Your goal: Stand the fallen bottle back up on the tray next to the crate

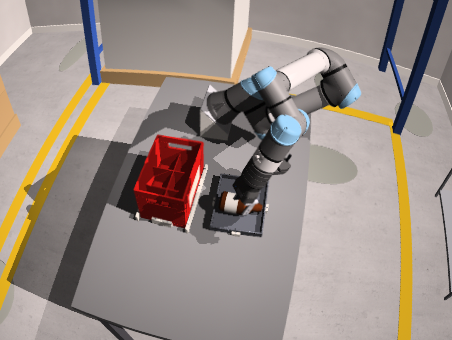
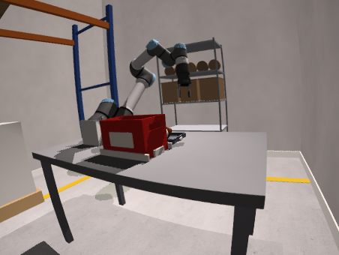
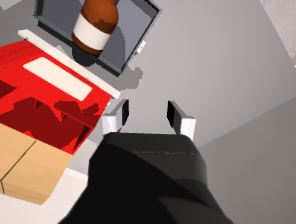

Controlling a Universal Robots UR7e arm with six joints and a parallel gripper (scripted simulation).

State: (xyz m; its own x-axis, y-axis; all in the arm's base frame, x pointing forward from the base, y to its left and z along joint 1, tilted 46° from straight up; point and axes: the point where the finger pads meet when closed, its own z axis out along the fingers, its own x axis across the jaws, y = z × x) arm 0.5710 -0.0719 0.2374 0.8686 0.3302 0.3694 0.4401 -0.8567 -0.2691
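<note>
Right now the bottle is 150 mm behind my hand and 220 mm below it. Round my hand: tray 170 mm behind, 250 mm below; red crate 200 mm behind, 260 mm to the right, 180 mm below.
</note>
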